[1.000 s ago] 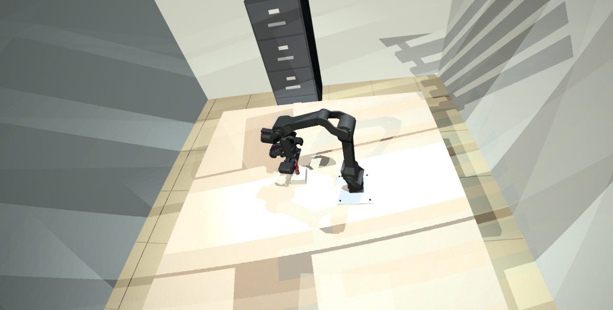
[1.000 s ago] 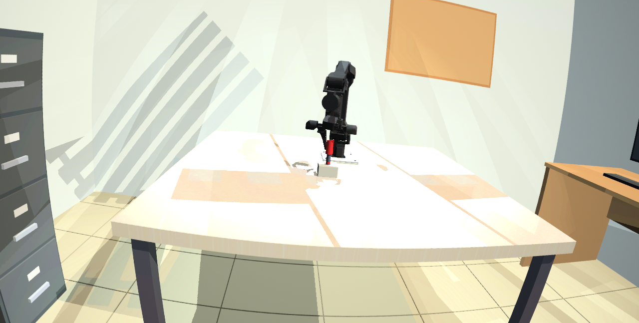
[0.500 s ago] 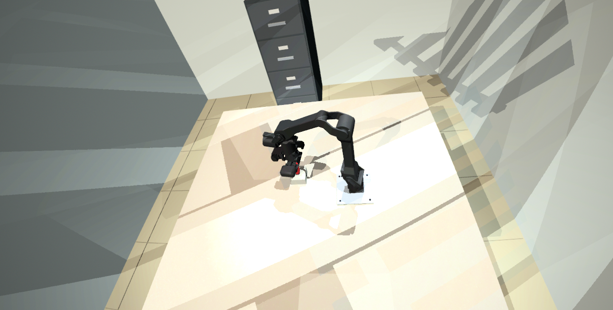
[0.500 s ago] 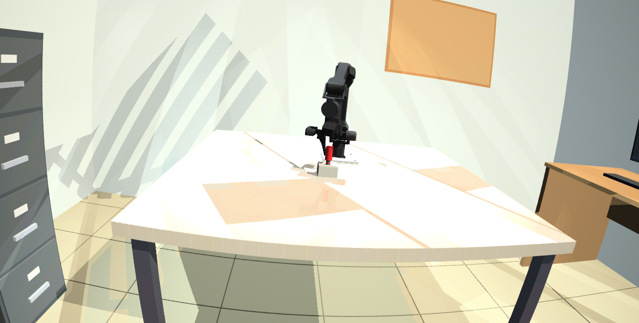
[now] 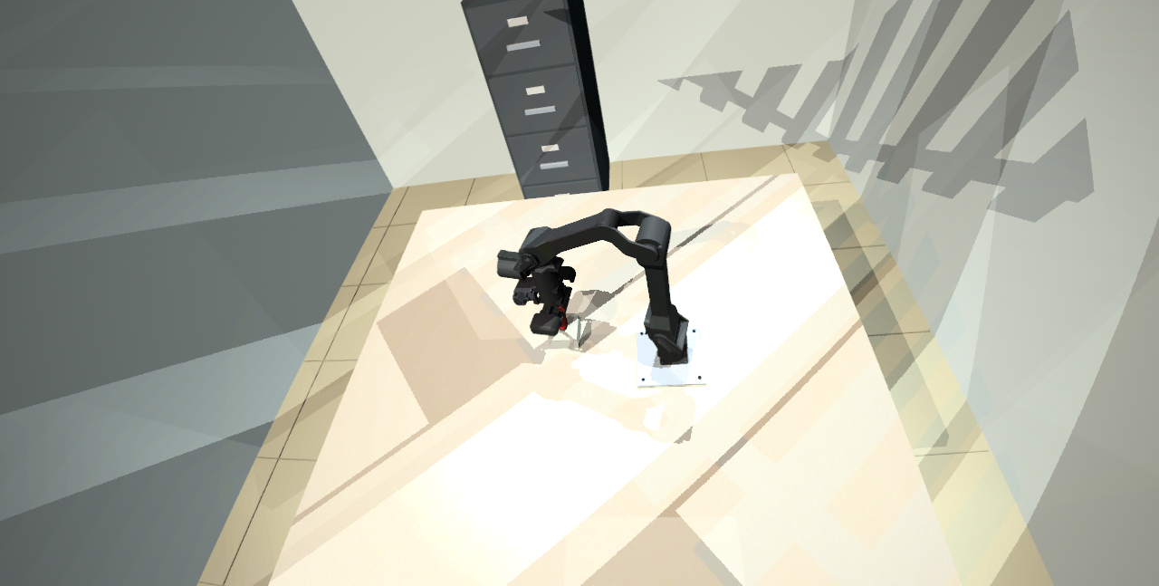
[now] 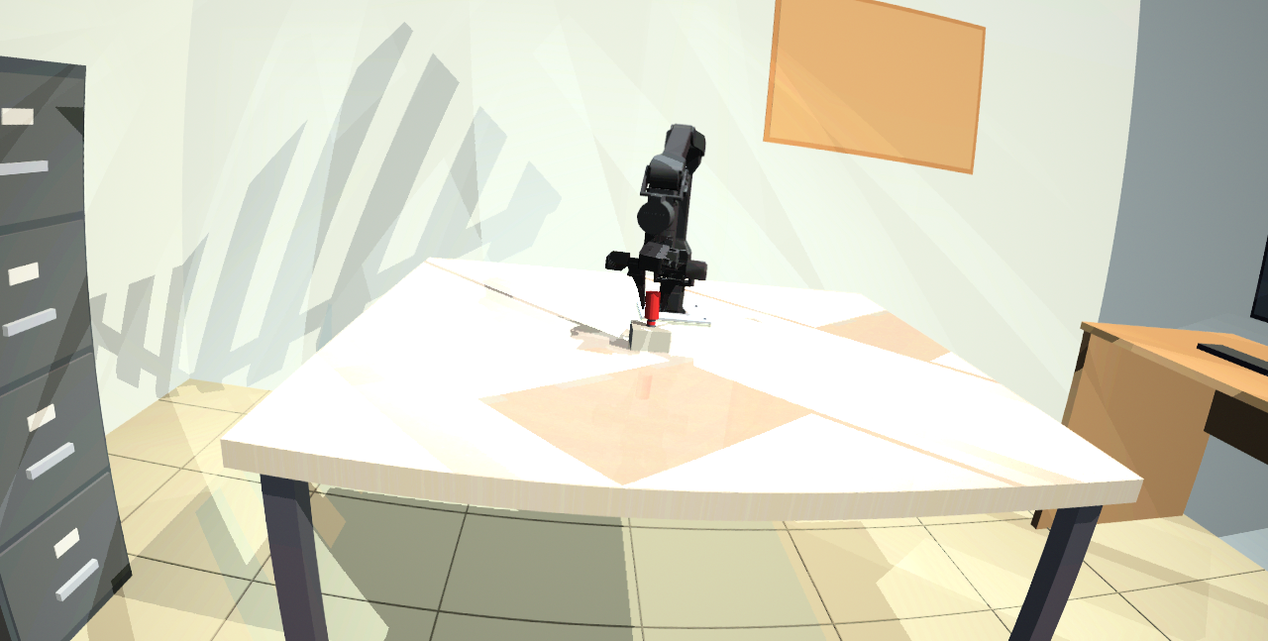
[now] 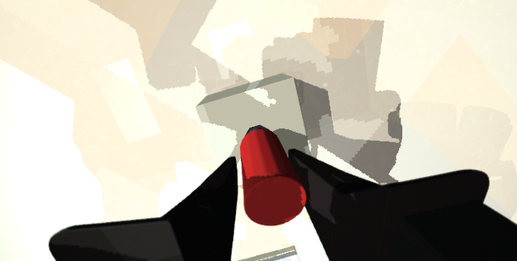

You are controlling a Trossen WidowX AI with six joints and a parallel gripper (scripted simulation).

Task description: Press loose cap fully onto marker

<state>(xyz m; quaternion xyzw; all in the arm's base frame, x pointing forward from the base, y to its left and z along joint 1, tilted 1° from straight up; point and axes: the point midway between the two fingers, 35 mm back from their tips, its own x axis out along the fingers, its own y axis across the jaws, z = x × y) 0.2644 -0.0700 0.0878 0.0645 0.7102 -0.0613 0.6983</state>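
Now: gripper tip 1 cm below the red cap. Also, from my gripper tip: holder block 5 cm below.
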